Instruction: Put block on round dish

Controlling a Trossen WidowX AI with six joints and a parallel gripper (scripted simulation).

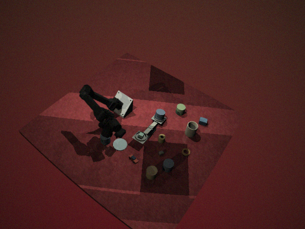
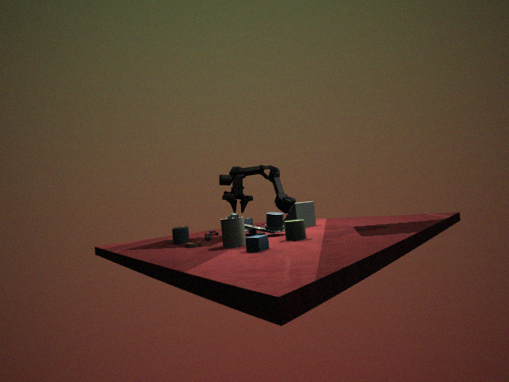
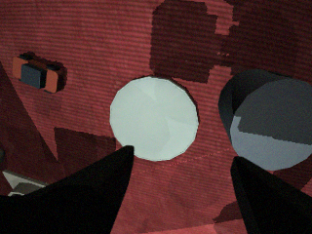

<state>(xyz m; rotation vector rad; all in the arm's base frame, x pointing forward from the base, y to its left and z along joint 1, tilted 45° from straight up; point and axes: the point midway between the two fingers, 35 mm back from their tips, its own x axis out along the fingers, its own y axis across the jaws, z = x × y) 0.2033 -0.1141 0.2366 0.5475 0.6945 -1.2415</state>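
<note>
My gripper tip is now 100 mm above the pale blue round dish, 30 mm to the right of it and 30 mm short of it. From my gripper tip the other things lie so: beige cup: 480 mm to the left, 330 mm ahead, 60 mm below; then tan cylinder: 340 mm ahead, 70 mm below, 30 mm to the left; then toy car: 180 mm ahead, 90 mm below, 10 mm to the left.
</note>
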